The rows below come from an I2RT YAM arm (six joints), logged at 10 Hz.
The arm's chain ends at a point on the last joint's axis. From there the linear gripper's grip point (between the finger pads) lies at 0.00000 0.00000 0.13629 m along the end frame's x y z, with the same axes.
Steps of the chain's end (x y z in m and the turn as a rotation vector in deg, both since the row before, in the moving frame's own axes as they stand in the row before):
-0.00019 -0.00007 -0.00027 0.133 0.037 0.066
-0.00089 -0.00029 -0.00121 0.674 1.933 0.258
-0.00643 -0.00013 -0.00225 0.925 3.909 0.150
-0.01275 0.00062 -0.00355 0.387 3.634 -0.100
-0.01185 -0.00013 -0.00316 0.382 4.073 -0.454
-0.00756 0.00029 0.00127 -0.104 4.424 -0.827
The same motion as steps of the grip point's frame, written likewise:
-0.00010 -0.00039 -0.00027 0.133 0.037 0.066
0.00371 -0.00188 -0.00130 0.674 1.933 0.258
0.00286 -0.00232 -0.00258 0.925 3.909 0.150
-0.00411 -0.00031 -0.00383 0.387 3.634 -0.100
-0.00217 -0.00108 -0.00351 0.382 4.073 -0.454
0.00295 0.00046 0.00086 -0.104 4.424 -0.827

